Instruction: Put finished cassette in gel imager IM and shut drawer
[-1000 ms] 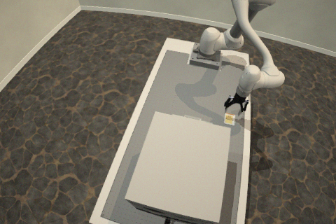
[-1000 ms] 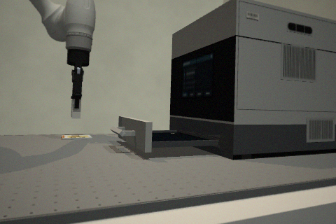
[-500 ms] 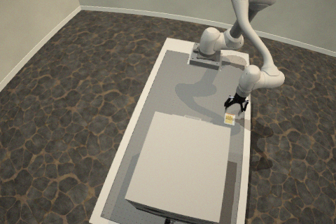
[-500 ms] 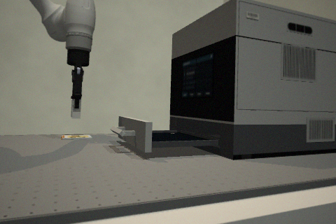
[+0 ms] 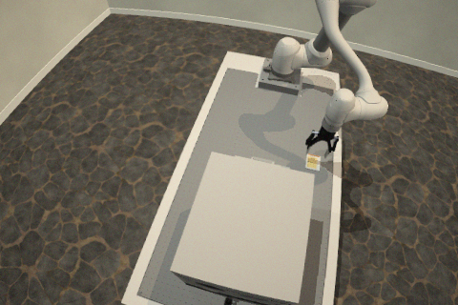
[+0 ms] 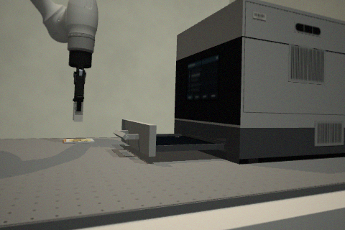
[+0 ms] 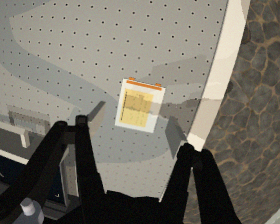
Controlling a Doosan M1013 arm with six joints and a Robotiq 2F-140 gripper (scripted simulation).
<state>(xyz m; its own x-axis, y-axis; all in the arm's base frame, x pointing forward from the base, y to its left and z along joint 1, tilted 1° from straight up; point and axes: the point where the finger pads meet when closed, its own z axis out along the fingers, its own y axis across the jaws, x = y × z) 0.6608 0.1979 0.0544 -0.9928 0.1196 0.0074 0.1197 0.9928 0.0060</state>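
My hand is 9 cm above the cassette FINISHED.
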